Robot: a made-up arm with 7 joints. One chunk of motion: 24 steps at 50 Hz.
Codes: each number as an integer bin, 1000 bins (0 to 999) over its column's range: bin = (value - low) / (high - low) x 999, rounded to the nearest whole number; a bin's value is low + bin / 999 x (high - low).
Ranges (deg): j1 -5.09..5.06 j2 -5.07..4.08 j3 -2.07..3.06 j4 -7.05..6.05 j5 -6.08..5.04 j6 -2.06..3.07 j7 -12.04..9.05
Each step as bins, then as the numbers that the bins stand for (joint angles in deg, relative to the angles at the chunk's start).
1 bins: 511 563 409 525 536 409 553
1 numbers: 0.10 0.09 0.03 -0.17 -0.11 0.04 -0.37
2 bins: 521 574 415 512 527 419 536
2 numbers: 0.20 0.19 0.06 -0.34 -0.21 0.09 -0.72
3 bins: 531 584 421 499 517 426 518
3 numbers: 0.31 0.28 0.09 -0.51 -0.33 0.13 -1.10
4 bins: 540 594 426 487 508 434 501
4 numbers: 0.40 0.37 0.12 -0.66 -0.43 0.17 -1.46
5 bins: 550 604 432 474 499 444 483
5 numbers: 0.50 0.46 0.15 -0.83 -0.53 0.22 -1.84
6 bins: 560 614 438 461 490 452 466
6 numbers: 0.60 0.55 0.18 -1.00 -0.63 0.26 -2.20
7 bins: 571 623 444 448 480 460 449
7 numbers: 0.71 0.64 0.21 -1.18 -0.74 0.30 -2.56
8 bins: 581 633 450 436 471 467 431
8 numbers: 0.81 0.73 0.24 -1.33 -0.84 0.34 -2.94
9 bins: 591 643 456 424 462 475 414
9 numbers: 0.91 0.82 0.27 -1.49 -0.94 0.38 -3.30
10 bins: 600 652 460 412 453 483 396
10 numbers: 1.01 0.90 0.29 -1.65 -1.04 0.42 -3.68
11 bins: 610 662 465 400 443 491 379
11 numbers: 1.11 0.99 0.32 -1.80 -1.15 0.46 -4.04
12 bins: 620 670 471 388 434 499 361
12 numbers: 1.21 1.07 0.35 -1.96 -1.25 0.50 -4.42
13 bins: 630 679 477 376 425 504 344
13 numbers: 1.31 1.15 0.38 -2.12 -1.35 0.53 -4.78
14 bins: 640 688 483 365 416 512 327
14 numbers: 1.41 1.23 0.41 -2.26 -1.45 0.57 -5.14
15 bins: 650 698 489 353 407 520 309
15 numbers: 1.51 1.32 0.44 -2.42 -1.55 0.61 -5.52
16 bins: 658 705 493 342 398 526 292
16 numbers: 1.60 1.39 0.46 -2.57 -1.65 0.64 -5.88
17 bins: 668 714 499 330 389 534 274
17 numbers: 1.70 1.47 0.49 -2.72 -1.75 0.68 -6.26
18 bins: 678 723 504 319 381 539 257
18 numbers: 1.80 1.55 0.52 -2.87 -1.84 0.71 -6.61
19 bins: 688 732 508 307 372 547 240
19 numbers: 1.90 1.63 0.54 -3.02 -1.94 0.75 -6.97
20 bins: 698 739 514 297 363 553 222
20 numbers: 2.00 1.70 0.57 -3.16 -2.04 0.78 -7.35
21 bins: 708 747 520 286 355 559 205
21 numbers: 2.10 1.77 0.60 -3.30 -2.13 0.81 -7.71
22 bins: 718 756 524 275 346 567 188
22 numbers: 2.20 1.85 0.62 -3.44 -2.23 0.85 -8.07
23 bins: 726 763 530 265 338 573 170
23 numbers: 2.29 1.92 0.65 -3.58 -2.32 0.88 -8.45
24 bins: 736 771 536 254 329 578 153
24 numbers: 2.39 1.99 0.68 -3.72 -2.42 0.91 -8.81
